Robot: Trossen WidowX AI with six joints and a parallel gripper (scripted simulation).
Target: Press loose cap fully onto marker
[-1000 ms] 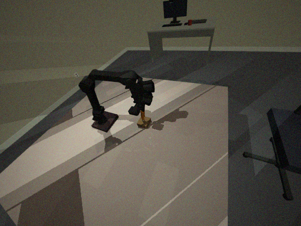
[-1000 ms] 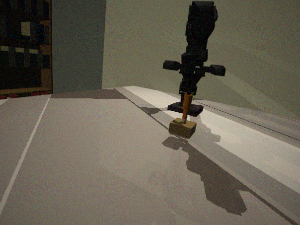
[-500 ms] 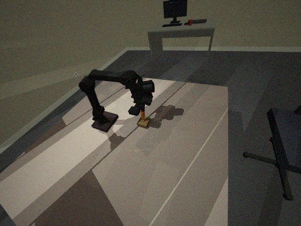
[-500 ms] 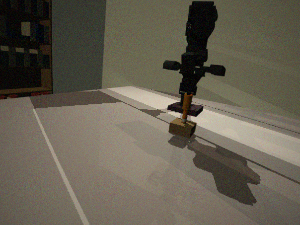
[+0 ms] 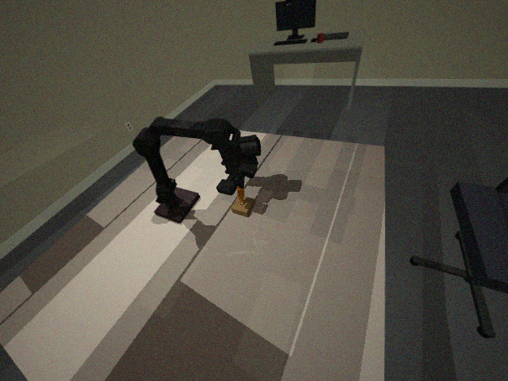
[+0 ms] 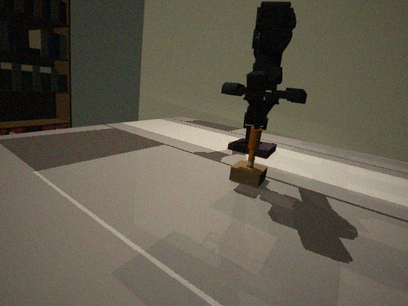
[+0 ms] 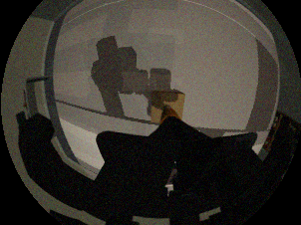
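My gripper tip is now 2 cm above the orange cap and 1 cm past it. Also, from my gripper tip: thin pale band (9 cm below, 2 cm behind, 1 cm to the right); then holder block (12 cm below, 2 cm behind, 1 cm to the right).
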